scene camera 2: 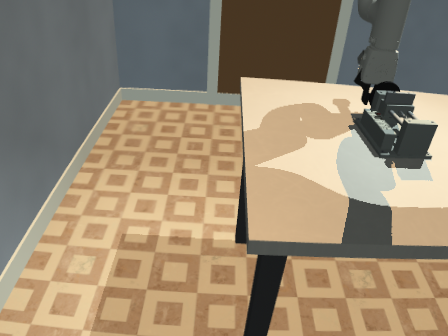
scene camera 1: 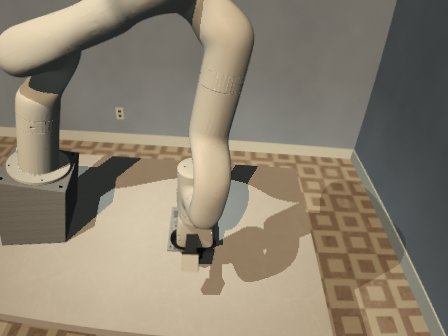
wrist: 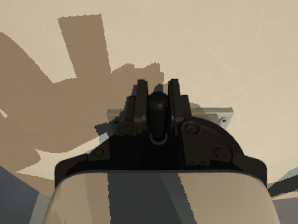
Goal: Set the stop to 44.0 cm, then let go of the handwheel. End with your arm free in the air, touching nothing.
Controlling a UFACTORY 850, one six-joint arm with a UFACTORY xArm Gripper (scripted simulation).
Scene:
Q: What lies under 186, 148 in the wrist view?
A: My gripper.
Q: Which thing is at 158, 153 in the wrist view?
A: A handwheel.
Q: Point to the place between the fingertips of my gripper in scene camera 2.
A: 367, 103

